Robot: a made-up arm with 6 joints. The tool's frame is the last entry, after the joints.
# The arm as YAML. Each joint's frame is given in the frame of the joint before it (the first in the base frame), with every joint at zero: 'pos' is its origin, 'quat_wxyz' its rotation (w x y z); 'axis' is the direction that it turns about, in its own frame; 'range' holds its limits. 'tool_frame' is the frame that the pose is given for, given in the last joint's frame.
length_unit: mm
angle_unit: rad
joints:
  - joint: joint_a
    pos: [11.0, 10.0, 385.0]
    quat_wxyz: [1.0, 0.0, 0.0, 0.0]
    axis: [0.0, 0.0, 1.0]
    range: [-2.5, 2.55]
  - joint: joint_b
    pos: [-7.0, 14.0, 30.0]
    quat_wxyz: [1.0, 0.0, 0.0, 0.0]
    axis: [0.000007, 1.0, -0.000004]
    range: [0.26, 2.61]
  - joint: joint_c
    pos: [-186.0, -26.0, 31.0]
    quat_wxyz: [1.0, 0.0, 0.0, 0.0]
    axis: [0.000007, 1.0, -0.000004]
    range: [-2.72, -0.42]
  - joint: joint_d
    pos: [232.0, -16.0, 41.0]
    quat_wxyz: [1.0, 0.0, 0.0, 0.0]
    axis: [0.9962, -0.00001, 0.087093]
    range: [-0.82, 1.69]
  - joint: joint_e
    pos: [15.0, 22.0, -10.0]
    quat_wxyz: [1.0, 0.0, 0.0, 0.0]
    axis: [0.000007, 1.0, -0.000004]
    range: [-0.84, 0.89]
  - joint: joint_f
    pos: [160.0, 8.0, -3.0]
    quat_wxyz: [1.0, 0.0, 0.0, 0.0]
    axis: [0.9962, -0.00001, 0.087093]
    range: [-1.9, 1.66]
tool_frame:
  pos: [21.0, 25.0, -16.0]
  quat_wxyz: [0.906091, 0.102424, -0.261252, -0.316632]
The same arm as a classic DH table. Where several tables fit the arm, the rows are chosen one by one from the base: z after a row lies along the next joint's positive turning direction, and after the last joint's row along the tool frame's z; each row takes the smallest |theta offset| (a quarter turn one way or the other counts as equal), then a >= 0, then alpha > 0; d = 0 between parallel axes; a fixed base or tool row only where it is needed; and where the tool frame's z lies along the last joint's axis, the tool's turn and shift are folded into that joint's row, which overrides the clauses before.
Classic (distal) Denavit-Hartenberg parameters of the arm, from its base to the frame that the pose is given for. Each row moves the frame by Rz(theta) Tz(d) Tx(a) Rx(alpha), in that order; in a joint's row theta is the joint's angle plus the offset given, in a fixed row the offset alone. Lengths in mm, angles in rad.
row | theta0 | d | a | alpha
base (fixed) | 0.7378 | 0 | 14.9 | 0
joint_a | -0.7378 | 415 | -7 | -1.5708
joint_b | 0.1651 | 0 | -188.6 | 0
joint_c | 1.3184 | -28 | -20.6 | 1.5708
joint_d | 0 | 248.8 | 11.3 | -1.5708
joint_e | 0 | 30 | 16.9 | 1.5708
joint_f | -1.548 | 169.1 | -24.6 | 2.052
tool (fixed) | 0.9031 | -20.7 | 0 | 0
Joint limits (rad, base to tool): -2.5..2.55 0.26..2.61 -2.72..-0.42 -0.82..1.69 -0.84..0.89 -1.9..1.66

